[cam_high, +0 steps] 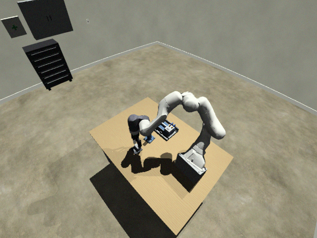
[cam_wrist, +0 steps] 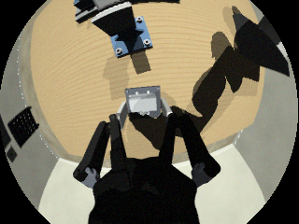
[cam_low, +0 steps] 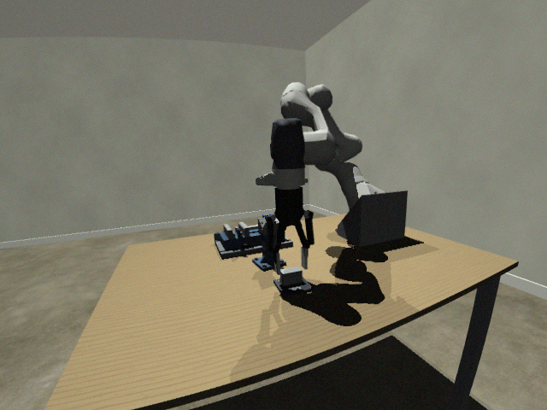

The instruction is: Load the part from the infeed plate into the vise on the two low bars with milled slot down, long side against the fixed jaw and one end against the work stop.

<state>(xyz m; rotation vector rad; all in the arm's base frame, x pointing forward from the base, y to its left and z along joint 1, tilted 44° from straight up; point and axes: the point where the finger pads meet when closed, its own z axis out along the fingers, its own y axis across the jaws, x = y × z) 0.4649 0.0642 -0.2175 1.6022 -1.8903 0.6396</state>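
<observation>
My hand is 10 mm to the left of the part and 50 mm above it.
</observation>
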